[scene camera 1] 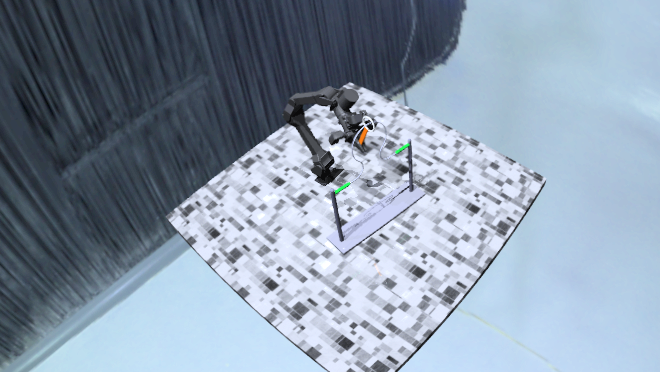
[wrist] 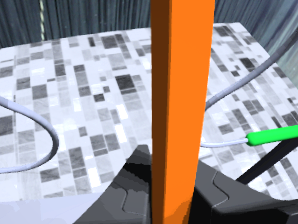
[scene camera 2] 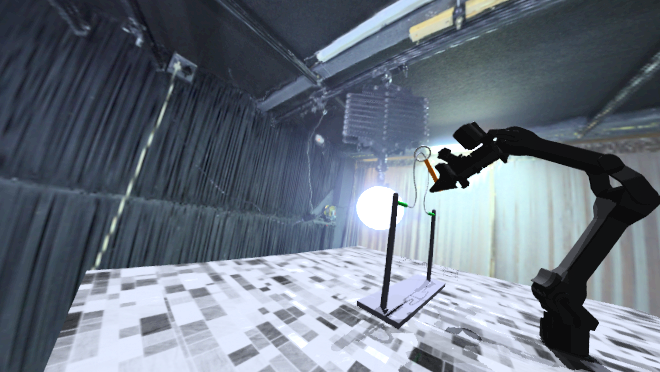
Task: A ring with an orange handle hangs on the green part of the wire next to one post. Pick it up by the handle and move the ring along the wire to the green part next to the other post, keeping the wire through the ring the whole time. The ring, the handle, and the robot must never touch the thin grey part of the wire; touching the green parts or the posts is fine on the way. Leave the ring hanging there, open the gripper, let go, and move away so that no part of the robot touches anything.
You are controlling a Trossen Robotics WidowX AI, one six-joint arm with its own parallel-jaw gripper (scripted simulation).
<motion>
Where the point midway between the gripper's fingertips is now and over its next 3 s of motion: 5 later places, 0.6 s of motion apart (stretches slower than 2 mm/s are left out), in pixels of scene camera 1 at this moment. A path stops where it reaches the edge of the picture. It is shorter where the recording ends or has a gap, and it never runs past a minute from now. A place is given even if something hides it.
The gripper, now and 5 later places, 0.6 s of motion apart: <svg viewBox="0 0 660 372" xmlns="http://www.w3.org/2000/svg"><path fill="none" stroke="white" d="M364 151L361 152L358 153L356 153L354 152L352 149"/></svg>
</motion>
